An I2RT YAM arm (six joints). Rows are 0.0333 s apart.
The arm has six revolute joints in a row. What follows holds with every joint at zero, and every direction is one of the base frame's.
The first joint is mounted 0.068 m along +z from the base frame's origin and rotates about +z.
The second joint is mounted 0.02 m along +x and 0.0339 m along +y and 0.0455 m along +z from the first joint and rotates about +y.
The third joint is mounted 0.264 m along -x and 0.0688 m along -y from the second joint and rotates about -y.
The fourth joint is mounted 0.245 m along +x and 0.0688 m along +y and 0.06 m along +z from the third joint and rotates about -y.
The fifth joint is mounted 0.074 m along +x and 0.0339 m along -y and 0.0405 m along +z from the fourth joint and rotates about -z.
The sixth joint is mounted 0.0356 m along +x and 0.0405 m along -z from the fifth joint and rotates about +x.
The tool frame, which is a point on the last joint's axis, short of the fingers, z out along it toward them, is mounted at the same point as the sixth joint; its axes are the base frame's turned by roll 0, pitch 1.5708 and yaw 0 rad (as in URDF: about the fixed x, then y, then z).
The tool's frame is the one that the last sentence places.
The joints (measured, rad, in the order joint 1, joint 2, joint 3, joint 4, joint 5, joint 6), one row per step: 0.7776 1.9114 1.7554 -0.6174 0.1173 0.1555; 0.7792 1.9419 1.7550 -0.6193 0.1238 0.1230; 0.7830 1.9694 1.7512 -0.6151 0.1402 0.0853; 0.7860 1.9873 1.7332 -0.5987 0.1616 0.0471; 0.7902 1.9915 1.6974 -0.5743 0.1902 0.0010; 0.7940 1.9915 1.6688 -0.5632 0.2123 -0.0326; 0.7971 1.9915 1.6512 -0.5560 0.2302 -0.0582; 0.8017 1.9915 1.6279 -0.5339 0.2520 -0.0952; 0.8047 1.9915 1.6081 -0.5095 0.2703 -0.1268; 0.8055 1.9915 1.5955 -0.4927 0.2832 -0.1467; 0.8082 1.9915 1.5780 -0.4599 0.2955 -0.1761; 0.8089 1.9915 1.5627 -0.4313 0.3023 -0.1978; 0.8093 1.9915 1.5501 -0.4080 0.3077 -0.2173; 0.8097 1.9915 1.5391 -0.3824 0.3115 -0.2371; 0.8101 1.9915 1.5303 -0.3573 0.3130 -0.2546
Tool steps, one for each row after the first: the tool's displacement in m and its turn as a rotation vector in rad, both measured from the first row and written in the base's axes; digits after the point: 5 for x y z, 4 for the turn. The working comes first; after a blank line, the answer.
Tool pose at each row, in the base's axes (x y z in m, rotation vector in rad; the steps are taken from these numbers as rounded here): 0.31489 0.30417 0.30715 -0.6667 2.2645 0.3234; 0.31849 0.30839 0.29406 -0.7129 2.2789 0.2853; 0.32113 0.31257 0.28148 -0.7611 2.2834 0.2378; 0.32264 0.31492 0.26922 -0.8041 2.2798 0.1879; 0.32151 0.31505 0.25772 -0.8525 2.2672 0.1287; 0.31942 0.31426 0.24942 -0.8913 2.2621 0.0815; 0.31793 0.31383 0.24440 -0.9194 2.2551 0.0458; 0.31641 0.31414 0.23862 -0.9554 2.2339 0.0054; 0.31566 0.31438 0.23412 -0.9820 2.2118 -0.0266; 0.31559 0.31418 0.23136 -0.9959 2.1972 -0.0484; 0.31537 0.31508 0.22815 -1.0160 2.1689 -0.0681; 0.31556 0.31540 0.22534 -1.0291 2.1474 -0.0799; 0.31572 0.31556 0.22302 -1.0413 2.1292 -0.0906; 0.31608 0.31601 0.22139 -1.0522 2.1081 -0.0982; 0.31655 0.31669 0.22042 -1.0604 2.0870 -0.1015

0.00360 0.00422 -0.01309 -0.0452 0.0069 0.0199; 0.00624 0.00840 -0.02567 -0.0946 0.0034 0.0396; 0.00775 0.01075 -0.03793 -0.1417 -0.0077 0.0560; 0.00662 0.01088 -0.04943 -0.1951 -0.0273 0.0747; 0.00453 0.01009 -0.05773 -0.2392 -0.0371 0.0894; 0.00304 0.00966 -0.06275 -0.2716 -0.0469 0.1000; 0.00152 0.00997 -0.06853 -0.3070 -0.0690 0.1170; 0.00077 0.01021 -0.07303 -0.3335 -0.0913 0.1299; 0.00070 0.01001 -0.07579 -0.3503 -0.1065 0.1357; 0.00048 0.01091 -0.07900 -0.3652 -0.1328 0.1487; 0.00067 0.01123 -0.08181 -0.3737 -0.1524 0.1579; 0.00083 0.01139 -0.08413 -0.3818 -0.1688 0.1664; 0.00119 0.01184 -0.08576 -0.3868 -0.1876 0.1754; 0.00166 0.01252 -0.08673 -0.3879 -0.2061 0.1838
